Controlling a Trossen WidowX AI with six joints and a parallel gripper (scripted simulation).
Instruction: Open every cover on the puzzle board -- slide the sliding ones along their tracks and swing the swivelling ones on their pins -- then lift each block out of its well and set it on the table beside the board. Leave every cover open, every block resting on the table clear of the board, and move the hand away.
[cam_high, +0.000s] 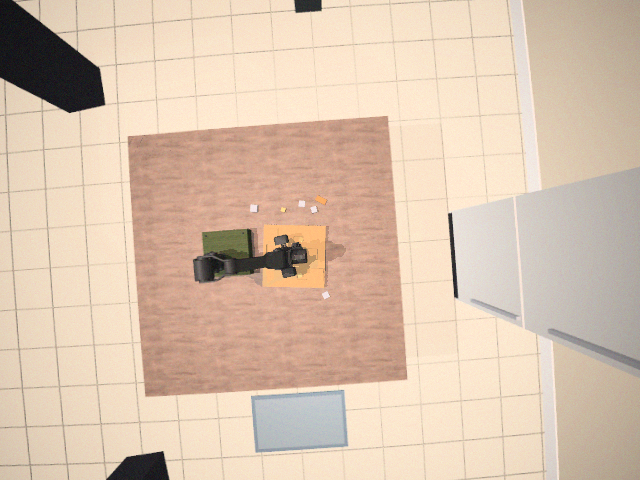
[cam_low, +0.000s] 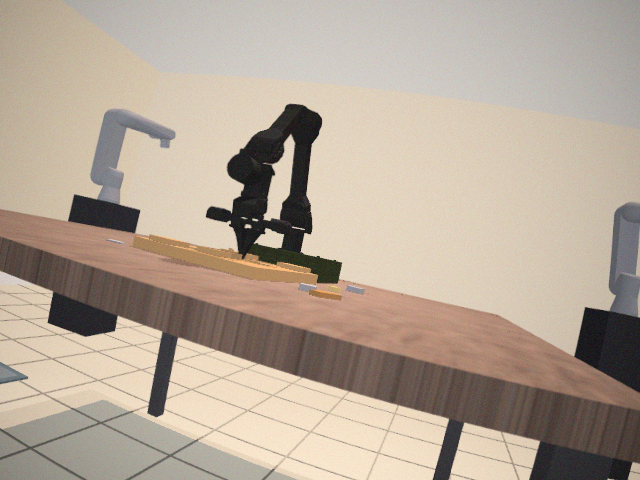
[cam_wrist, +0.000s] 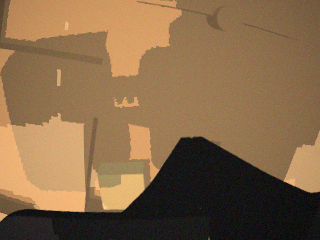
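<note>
The puzzle board is 3 cm ahead of my gripper tip.
</note>
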